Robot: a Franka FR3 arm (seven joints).
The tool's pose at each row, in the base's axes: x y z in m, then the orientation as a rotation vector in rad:
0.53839, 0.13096, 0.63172, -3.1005, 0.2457, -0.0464
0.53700, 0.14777, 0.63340, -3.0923, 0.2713, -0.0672
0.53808, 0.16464, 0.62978, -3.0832, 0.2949, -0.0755
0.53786, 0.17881, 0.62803, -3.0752, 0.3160, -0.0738
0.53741, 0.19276, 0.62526, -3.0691, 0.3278, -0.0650
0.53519, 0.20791, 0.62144, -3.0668, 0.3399, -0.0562
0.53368, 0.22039, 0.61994, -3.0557, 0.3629, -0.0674
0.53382, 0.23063, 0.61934, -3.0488, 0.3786, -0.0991
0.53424, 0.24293, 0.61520, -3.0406, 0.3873, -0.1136
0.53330, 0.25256, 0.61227, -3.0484, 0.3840, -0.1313
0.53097, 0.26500, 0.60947, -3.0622, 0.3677, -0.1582
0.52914, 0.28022, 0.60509, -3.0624, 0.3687, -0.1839
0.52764, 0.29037, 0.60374, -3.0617, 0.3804, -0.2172
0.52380, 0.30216, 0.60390, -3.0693, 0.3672, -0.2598
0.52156, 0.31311, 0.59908, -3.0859, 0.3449, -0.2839
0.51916, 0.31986, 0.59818, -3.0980, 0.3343, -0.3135
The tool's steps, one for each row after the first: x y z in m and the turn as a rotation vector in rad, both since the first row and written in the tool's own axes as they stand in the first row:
-0.00398, -0.01643, -0.00124, 0.0065, 0.0132, 0.0167
-0.00568, -0.03313, 0.00289, 0.0134, 0.0184, 0.0324
-0.00818, -0.04702, 0.00504, 0.0190, 0.0172, 0.0466
-0.01090, -0.06063, 0.00819, 0.0235, 0.0113, 0.0548
-0.01559, -0.07511, 0.01237, 0.0241, 0.0057, 0.0628
-0.01909, -0.08714, 0.01417, 0.0326, 0.0127, 0.0785
-0.02059, -0.09725, 0.01507, 0.0382, 0.0331, 0.0888
-0.02223, -0.10932, 0.01957, 0.0454, 0.0423, 0.0950
-0.02475, -0.11858, 0.02274, 0.0384, 0.0542, 0.0920
-0.02909, -0.13040, 0.02582, 0.0270, 0.0720, 0.0799
-0.03342, -0.14499, 0.03057, 0.0265, 0.0887, 0.0802
-0.03654, -0.15473, 0.03216, 0.0253, 0.1105, 0.0874
-0.04219, -0.16577, 0.03222, 0.0184, 0.1381, 0.0777
-0.04626, -0.17606, 0.03727, 0.0038, 0.1537, 0.0617
-0.04972, -0.18232, 0.03829, -0.0082, 0.1728, 0.0536

